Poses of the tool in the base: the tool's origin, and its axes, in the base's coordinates. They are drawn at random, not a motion.
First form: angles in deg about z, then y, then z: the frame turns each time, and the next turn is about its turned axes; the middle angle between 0 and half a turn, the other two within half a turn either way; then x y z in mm.
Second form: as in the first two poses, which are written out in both.
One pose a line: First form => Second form
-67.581, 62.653, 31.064, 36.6, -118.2, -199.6 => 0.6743, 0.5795, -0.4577, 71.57, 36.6, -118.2, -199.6
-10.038, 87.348, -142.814, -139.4, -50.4, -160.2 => -0.6421, 0.2807, -0.7134, 160.45, -139.4, -50.4, -160.2
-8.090, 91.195, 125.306, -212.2, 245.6, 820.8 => 0.7046, 0.3035, 0.6414, 137.25, -212.2, 245.6, 820.8
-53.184, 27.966, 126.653, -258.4, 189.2, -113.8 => 0.3844, 0.0005, 0.9232, 77.90, -258.4, 189.2, -113.8
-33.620, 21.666, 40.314, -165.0, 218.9, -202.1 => 0.5752, 0.7642, 0.2918, 22.66, -165.0, 218.9, -202.1
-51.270, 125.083, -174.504, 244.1, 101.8, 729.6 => 0.7935, -0.4288, 0.4318, 159.34, 244.1, 101.8, 729.6
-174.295, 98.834, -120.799, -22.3, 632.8, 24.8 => -0.4089, -0.8114, 0.4176, 113.41, -22.3, 632.8, 24.8
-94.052, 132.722, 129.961, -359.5, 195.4, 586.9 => 0.9188, -0.3713, 0.1337, 135.15, -359.5, 195.4, 586.9
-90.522, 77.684, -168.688, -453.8, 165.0, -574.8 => 0.4555, -0.5609, 0.6913, 120.46, -453.8, 165.0, -574.8
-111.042, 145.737, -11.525, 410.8, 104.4, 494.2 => 0.7369, 0.6236, -0.2610, 163.73, 410.8, 104.4, 494.2
